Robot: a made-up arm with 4 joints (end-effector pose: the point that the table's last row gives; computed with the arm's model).
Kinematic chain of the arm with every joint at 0, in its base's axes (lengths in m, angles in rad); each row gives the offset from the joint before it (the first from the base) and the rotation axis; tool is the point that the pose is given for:
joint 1: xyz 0 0 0.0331 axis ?
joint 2: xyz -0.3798 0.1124 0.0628 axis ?
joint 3: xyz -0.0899 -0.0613 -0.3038 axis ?
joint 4: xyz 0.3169 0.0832 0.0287 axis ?
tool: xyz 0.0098 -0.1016 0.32
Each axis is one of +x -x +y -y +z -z.
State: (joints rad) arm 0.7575 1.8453 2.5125 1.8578
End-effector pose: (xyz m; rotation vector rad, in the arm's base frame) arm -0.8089 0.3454 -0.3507 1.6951 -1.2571 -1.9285
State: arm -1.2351 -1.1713 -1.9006 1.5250
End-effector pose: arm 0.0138 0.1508 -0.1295 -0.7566 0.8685 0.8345
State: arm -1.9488 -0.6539 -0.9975 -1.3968
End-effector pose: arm -0.0804 -0.4679 0.0995 0.4294 0.5438 -0.3726
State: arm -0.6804 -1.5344 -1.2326 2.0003
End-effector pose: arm -0.4595 0.3668 -0.0736 -1.1339 -0.0720 1.6489
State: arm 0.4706 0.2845 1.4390 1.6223
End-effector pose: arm -0.1230 0.4167 -0.4624 -2.5681 0.3750 0.0741
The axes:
joint 1: +x
joint 2: -z
joint 3: -x
joint 4: -x

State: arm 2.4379 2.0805 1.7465 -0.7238
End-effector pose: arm -0.3447 0.1843 -0.0256 0.8381 2.1699 0.3491
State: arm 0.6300 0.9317 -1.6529 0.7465
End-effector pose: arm -0.5687 -0.2356 -0.1920 1.4146 -0.1410 -1.0137
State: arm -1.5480 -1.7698 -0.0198 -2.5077
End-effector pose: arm -0.3482 -0.5224 -0.3393 0.7026 1.6295 -0.8215
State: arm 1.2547 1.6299 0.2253 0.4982
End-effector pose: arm -0.2322 -0.1133 -0.0704 0.4071 1.3748 -0.9041
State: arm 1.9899 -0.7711 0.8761 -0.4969
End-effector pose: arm -0.2365 -0.1682 0.2918 1.5228 -0.7940 0.3229
